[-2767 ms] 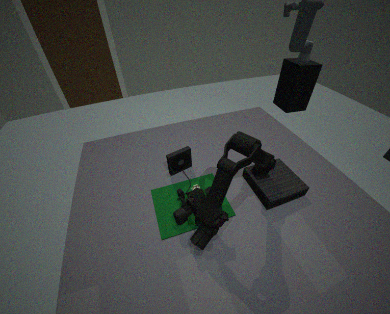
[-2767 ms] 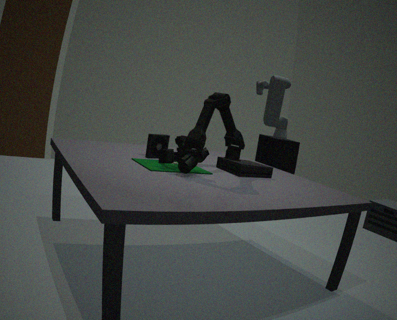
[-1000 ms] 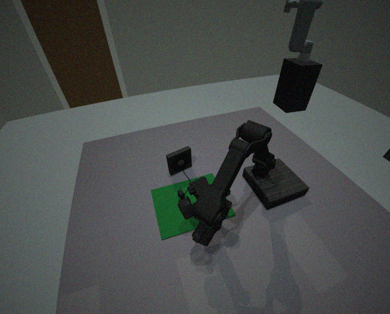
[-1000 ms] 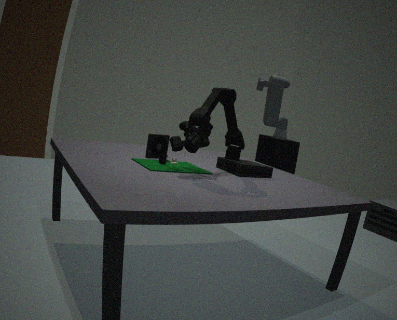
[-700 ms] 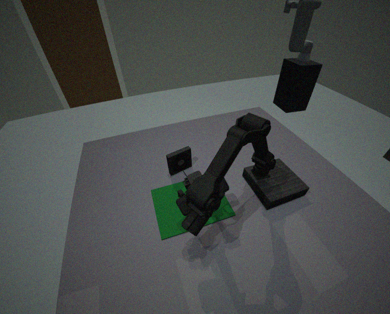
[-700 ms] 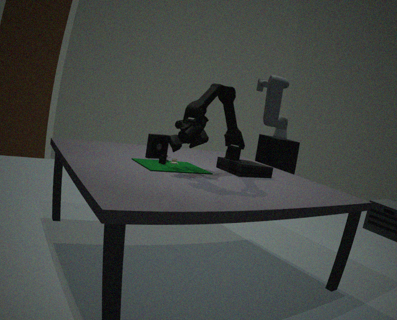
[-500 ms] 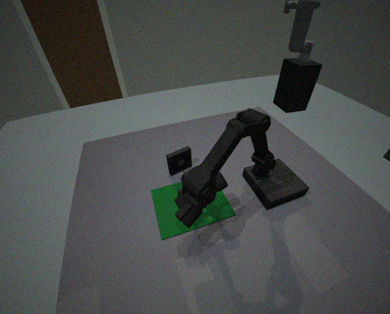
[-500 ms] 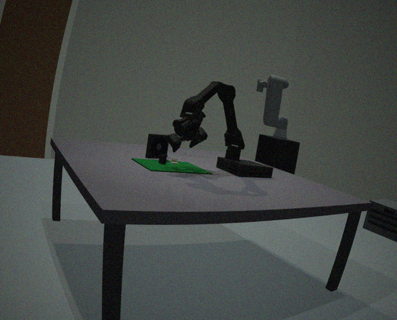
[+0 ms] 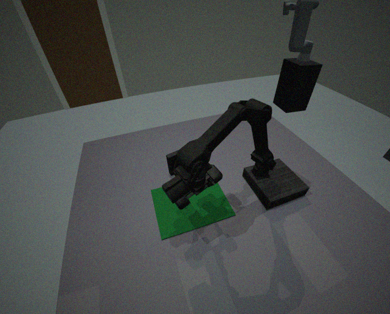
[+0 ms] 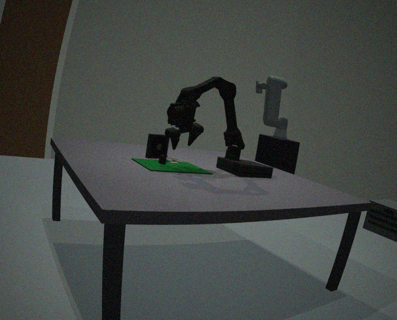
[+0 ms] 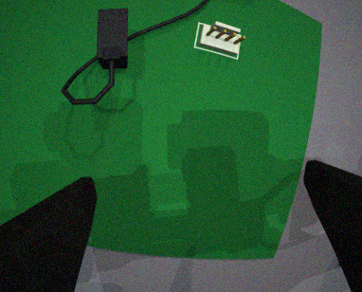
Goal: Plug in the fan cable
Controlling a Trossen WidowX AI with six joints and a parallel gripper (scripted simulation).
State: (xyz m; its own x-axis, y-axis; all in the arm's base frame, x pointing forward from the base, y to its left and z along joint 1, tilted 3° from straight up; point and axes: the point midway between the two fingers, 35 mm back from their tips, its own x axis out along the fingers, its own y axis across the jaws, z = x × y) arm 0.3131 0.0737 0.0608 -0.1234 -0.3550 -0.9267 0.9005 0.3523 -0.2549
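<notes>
My gripper tip is 30 mm short of the green board, 30 mm to the left of it and 110 mm above it. Also, from my gripper tip: white four-pin header 10 mm behind, 90 mm to the right, 90 mm below; then black fan 30 mm ahead, 220 mm to the right, 40 mm below.
</notes>
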